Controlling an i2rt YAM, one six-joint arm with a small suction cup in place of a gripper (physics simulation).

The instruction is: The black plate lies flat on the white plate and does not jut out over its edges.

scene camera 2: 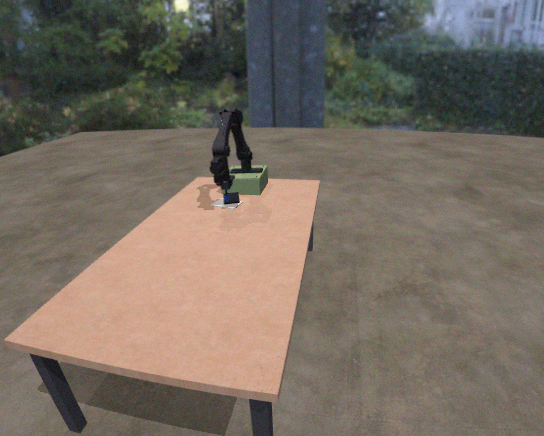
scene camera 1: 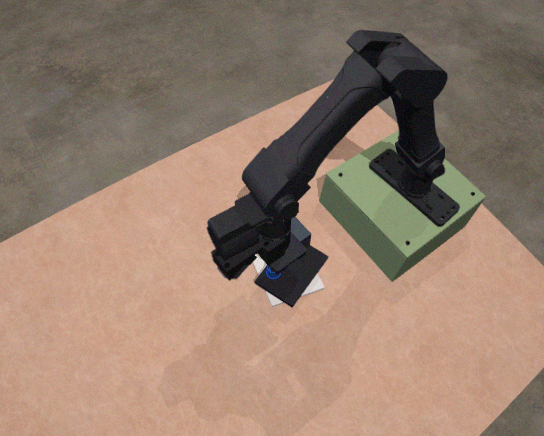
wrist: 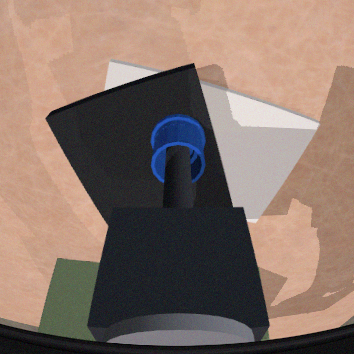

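Pixels of known places: hand, tool point: [scene camera 2: 227, 201] [scene camera 1: 274, 274] [wrist: 177, 130]; arm's base, link origin: [scene camera 2: 246, 171] [scene camera 1: 413, 187].
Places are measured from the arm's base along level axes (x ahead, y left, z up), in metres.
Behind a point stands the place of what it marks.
My suction cup [scene camera 1: 273, 272] [scene camera 2: 227, 198] [wrist: 178, 131] is blue and is shut on the black plate [scene camera 1: 301, 279] @[x 0.293, y -0.012, z -0.065 m] [scene camera 2: 234, 198] @[x 0.307, y -0.019, z -0.066 m] [wrist: 112, 145] @[x 0.321, y -0.020, z -0.067 m], which hangs from it above the white plate [scene camera 1: 316, 285] @[x 0.262, y 0.005, z -0.104 m] [scene camera 2: 218, 203] @[x 0.288, y -0.119, z -0.104 m] [wrist: 270, 160] @[x 0.278, y -0.125, z -0.104 m]. The black plate looks tilted in the second scene view and is turned relative to the white one. In the wrist view it covers the white plate's left part and juts out past it on the left, while the white plate's right part and a top left corner show. The arm hides part of both plates in the first scene view.
The arm stands on a green box [scene camera 1: 355, 225] @[x 0.124, y -0.032, z -0.065 m] [scene camera 2: 252, 186] @[x 0.129, y 0.054, z -0.056 m] [wrist: 67, 292] @[x 0.132, y 0.074, z -0.064 m], close to the plates, at the far end of the table [scene camera 1: 110, 300] @[x 0.598, y -0.221, z -0.110 m] [scene camera 2: 190, 280] @[x 1.045, y -0.037, z -0.110 m]. Shadows of the arm fall across the table around the plates.
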